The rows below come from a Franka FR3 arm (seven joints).
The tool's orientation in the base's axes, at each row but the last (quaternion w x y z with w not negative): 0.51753, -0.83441, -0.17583, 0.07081; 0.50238, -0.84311, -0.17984, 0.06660; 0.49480, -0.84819, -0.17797, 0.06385; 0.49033, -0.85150, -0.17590, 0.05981; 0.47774, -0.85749, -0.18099, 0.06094; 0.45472, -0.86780, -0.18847, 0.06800; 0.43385, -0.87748, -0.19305, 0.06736; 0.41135, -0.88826, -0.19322, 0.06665
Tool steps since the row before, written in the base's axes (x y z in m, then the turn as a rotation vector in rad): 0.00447, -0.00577, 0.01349, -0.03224, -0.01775, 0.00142; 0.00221, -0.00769, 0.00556, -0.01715, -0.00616, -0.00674; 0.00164, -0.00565, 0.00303, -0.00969, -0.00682, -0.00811; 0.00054, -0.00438, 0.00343, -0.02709, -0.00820, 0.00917; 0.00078, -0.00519, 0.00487, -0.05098, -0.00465, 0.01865; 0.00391, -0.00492, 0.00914, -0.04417, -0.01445, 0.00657; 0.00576, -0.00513, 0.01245, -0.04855, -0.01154, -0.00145; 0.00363, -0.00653, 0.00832, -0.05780, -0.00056, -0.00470
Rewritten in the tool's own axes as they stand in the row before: 0.00289, -0.00868, -0.01231, -0.03634, -0.00121, -0.00586; -0.00042, -0.00101, -0.00968, -0.01863, 0.00447, 0.00323; -0.00033, 0.00030, -0.00660, -0.01204, 0.00773, 0.00126; -0.00082, -0.00080, -0.00547, -0.02751, -0.01063, -0.00394; -0.00086, -0.00142, -0.00696, -0.04770, -0.02632, 0.00044; 0.00217, -0.00387, -0.01016, -0.04589, -0.00962, -0.00204; 0.00385, -0.00537, -0.01307, -0.04915, -0.00613, 0.00628; 0.00106, -0.00141, -0.01104, -0.05338, -0.01279, 0.01870
